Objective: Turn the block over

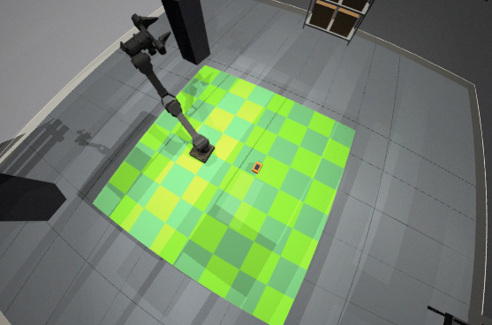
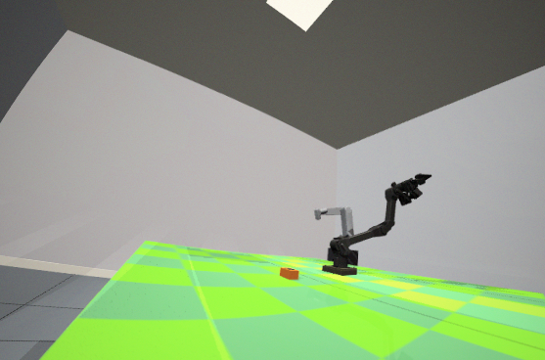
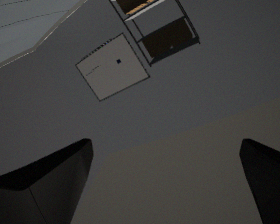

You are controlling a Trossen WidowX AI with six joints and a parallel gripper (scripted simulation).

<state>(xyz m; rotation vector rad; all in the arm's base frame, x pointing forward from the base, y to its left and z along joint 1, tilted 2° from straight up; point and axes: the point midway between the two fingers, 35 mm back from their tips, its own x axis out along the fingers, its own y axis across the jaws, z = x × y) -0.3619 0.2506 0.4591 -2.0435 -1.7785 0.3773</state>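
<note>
Now: the orange block 68 cm ahead of my gripper tip, 18 cm to the right of it and 48 cm below it.
</note>
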